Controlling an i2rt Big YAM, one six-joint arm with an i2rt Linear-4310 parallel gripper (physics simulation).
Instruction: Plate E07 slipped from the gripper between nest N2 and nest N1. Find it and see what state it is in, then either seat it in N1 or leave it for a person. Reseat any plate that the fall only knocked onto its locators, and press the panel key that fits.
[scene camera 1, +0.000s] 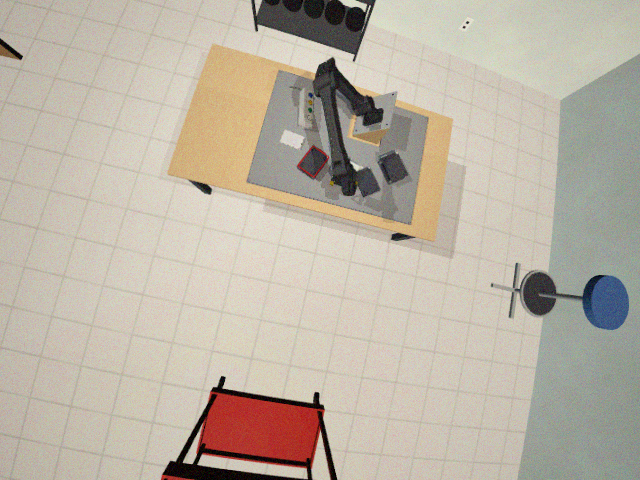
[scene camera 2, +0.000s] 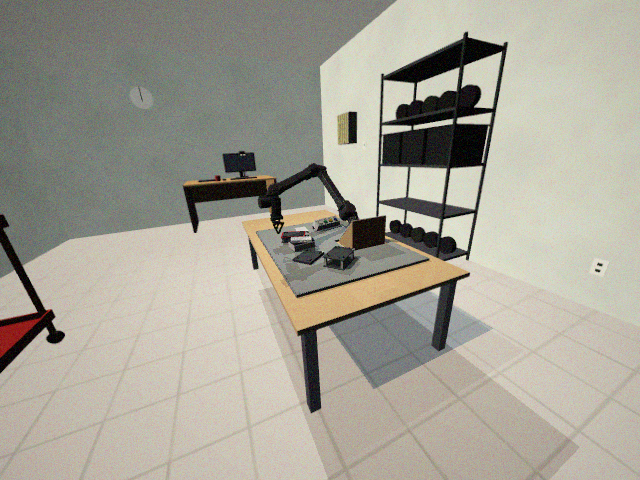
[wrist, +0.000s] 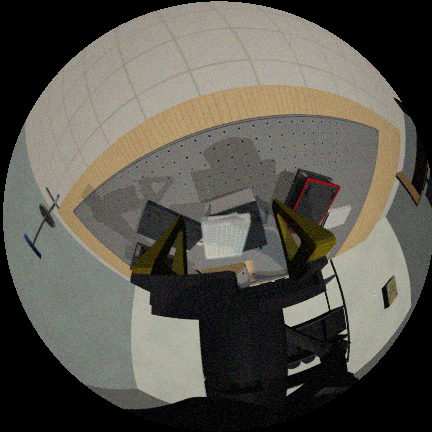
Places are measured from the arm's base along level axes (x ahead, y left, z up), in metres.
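Pixels of known places: gripper, between the fingertips: (scene camera 1: 340, 188) (scene camera 2: 277, 231) (wrist: 227, 210); arm's base, origin of its link: (scene camera 1: 373, 118) (scene camera 2: 357, 228).
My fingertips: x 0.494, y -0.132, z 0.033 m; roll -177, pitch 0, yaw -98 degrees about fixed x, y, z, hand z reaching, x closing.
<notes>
Ahead of a thing's pixels: the offset from my fingertips to its top centre. "spot": to the spot under its first point. Level surfaces: height alone.
My gripper (scene camera 1: 344, 182) (scene camera 2: 278, 227) (wrist: 227, 210) is open and empty above the mat. A white plate with a grid of wells {spot: 0.130 m back, 0.060 m left, 0.060 m down} (scene camera 2: 301, 239) (wrist: 226, 236) shows between and below the fingers in the wrist view, askew over a dark-topped nest {spot: 0.134 m back, 0.057 m left, 0.108 m down} (scene camera 2: 302, 246) (wrist: 258, 220); its exact contact is unclear. A red-rimmed dark nest {0.160 m back, 0.173 m right, 0.089 m down} (scene camera 1: 313, 161) (wrist: 316, 197) stands to one side. A low dark unit {0.123 m back, 0.177 m left, 0.115 m down} (scene camera 1: 368, 181) (scene camera 2: 308, 256) (wrist: 162, 220) and a dark unit on legs {spot: 0.240 m back, 0.318 m left, 0.076 m down} (scene camera 1: 393, 166) (scene camera 2: 339, 255) stand on the other. The key panel {0.485 m back, 0.279 m right, 0.051 m down} (scene camera 1: 303, 111) (scene camera 2: 326, 223) has coloured keys. Labels are unreadable.
A flat white piece {0.282 m back, 0.326 m right, 0.121 m down} (scene camera 1: 292, 138) (wrist: 340, 216) lies near the red-rimmed nest. An upright board (scene camera 1: 387, 105) (scene camera 2: 368, 232) on a wooden base stands beside the arm. The perforated grey mat {0.135 m down} (scene camera 1: 268, 155) covers part of the table {0.147 m down} (scene camera 1: 206, 113). A shelf unit (scene camera 2: 439, 59) stands behind.
</notes>
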